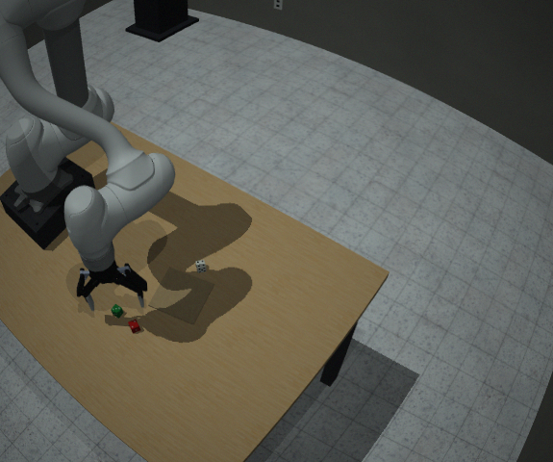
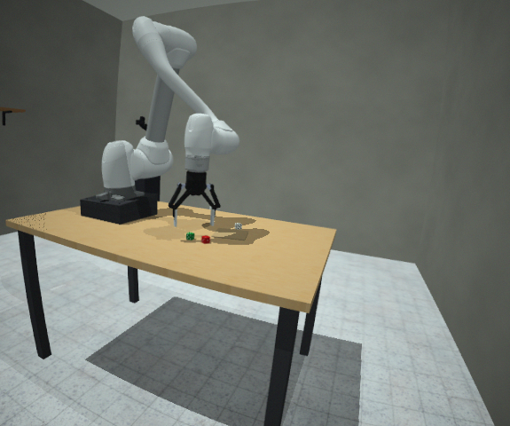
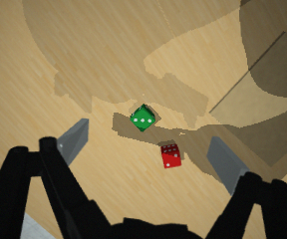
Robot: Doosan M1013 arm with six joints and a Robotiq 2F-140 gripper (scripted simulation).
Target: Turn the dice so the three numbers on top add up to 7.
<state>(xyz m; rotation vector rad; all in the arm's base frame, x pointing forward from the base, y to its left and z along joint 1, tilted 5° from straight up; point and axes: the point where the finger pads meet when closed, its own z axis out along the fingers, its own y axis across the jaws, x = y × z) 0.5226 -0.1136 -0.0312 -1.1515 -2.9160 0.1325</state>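
The green die lies 60 mm below my hand and 10 mm behind it. Round my hand: red die (60 mm below, 60 mm ahead); then white die (270 mm to the left, 70 mm ahead, 60 mm below); then tan mat (170 mm to the left, 80 mm ahead, 70 mm below).
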